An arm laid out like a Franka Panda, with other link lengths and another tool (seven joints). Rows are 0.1 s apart.
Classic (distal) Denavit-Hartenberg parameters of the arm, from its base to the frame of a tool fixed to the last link. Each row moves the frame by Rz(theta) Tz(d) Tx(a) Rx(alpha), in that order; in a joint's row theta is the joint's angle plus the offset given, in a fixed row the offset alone. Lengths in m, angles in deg.
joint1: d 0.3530; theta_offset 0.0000; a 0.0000; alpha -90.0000
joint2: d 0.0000; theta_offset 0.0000; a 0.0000; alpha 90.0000
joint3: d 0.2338; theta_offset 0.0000; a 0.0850; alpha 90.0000
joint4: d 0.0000; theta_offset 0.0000; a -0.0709; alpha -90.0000
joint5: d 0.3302; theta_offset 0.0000; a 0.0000; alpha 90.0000
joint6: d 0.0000; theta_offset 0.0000; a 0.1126; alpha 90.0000
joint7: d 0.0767; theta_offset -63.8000; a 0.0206; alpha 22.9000
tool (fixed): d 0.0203; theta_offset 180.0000; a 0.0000; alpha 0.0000
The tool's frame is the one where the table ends.
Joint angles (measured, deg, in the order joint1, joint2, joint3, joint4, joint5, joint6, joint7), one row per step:
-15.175 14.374 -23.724 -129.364 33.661 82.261 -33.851
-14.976 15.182 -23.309 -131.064 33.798 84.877 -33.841
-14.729 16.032 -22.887 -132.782 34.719 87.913 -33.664
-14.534 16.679 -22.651 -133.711 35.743 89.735 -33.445
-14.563 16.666 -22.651 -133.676 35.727 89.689 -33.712
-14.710 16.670 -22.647 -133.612 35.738 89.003 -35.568
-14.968 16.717 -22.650 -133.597 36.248 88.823 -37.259
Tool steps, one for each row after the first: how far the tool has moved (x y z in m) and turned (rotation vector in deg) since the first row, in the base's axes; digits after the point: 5 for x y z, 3 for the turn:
-0.00526 0.00465 -0.01418 -0.903 0.980 -0.319
-0.00944 0.00922 -0.02817 -1.926 1.708 -1.371
-0.01129 0.01203 -0.03664 -2.455 2.156 -2.407
-0.01130 0.01184 -0.03633 -2.375 1.912 -2.286
-0.01263 0.01236 -0.03524 -1.316 0.549 -1.428
-0.01335 0.01149 -0.03469 -0.540 -0.980 -1.317

